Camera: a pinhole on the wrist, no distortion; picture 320 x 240 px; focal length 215.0 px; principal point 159.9 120.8 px. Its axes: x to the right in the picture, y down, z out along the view. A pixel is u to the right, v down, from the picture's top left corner.
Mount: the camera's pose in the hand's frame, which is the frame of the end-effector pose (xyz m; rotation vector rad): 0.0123 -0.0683 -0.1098 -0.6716 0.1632 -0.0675
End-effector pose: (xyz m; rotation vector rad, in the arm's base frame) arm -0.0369 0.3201 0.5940 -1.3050 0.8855 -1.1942
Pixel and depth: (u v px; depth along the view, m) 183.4 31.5 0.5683
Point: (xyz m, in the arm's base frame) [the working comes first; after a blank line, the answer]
In the camera's frame: 0.0621 -0.2360 0.5683

0.4635 0.2531 0.5838
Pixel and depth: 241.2 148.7 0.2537
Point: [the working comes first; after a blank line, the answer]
In the camera's frame: 0.0959 0.0329 0.2537

0.0605 0.1745 0.5215
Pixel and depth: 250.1 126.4 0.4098
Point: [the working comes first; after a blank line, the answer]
In the camera's frame: 0.1719 0.0107 0.4098

0.2122 0.0967 0.4817
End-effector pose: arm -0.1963 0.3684 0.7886 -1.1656 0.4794 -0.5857
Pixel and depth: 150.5 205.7 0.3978
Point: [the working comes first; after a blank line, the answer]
In the camera's frame: -0.0174 0.1571 0.3978

-0.0302 0.4806 0.5345
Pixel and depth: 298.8 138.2 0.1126
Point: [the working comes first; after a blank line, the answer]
In the camera's frame: 0.0727 0.0091 0.1126

-0.1421 0.2740 0.7715
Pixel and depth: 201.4 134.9 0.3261
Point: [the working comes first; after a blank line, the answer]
In the camera's frame: 0.0629 0.0214 0.3261

0.0032 0.4072 0.6878
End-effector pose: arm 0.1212 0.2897 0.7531 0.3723 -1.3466 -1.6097
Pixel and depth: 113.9 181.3 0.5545
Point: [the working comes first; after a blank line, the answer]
In the camera's frame: -0.1186 0.1560 0.5545

0.1431 0.4655 1.1891
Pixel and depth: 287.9 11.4 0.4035
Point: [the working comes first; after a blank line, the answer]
In the camera's frame: 0.2402 -0.2053 0.4035

-0.2563 0.2071 0.9529
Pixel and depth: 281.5 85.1 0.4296
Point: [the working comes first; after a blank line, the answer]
In the camera's frame: 0.2430 -0.0713 0.4296

-0.1567 0.1726 1.0396
